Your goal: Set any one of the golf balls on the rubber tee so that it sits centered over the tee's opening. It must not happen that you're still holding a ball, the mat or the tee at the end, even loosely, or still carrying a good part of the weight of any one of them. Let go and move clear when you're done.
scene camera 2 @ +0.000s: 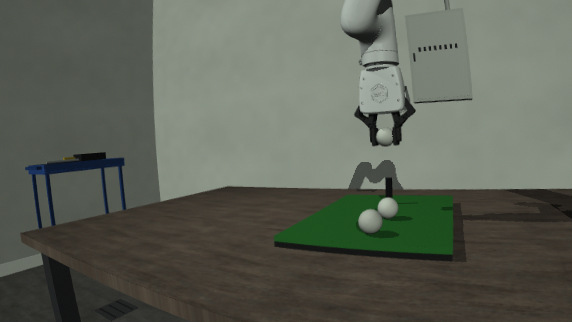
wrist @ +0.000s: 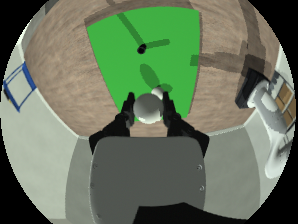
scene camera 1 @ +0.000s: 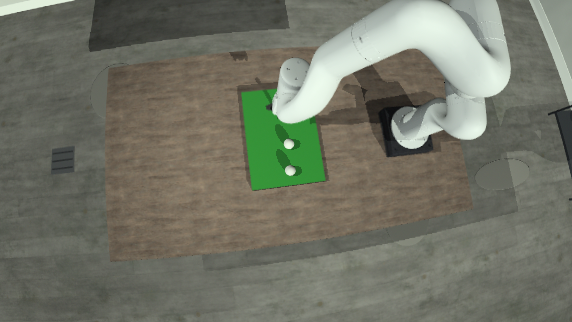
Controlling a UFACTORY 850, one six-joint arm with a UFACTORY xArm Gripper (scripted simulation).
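A white golf ball (wrist: 148,108) is there for me to see. The green mat is visible too, and I find the mat (scene camera 2: 422,229), (wrist: 170,61), (scene camera 1: 265,134). As for my gripper (scene camera 2: 386,145), (wrist: 148,98), I can see it as well.
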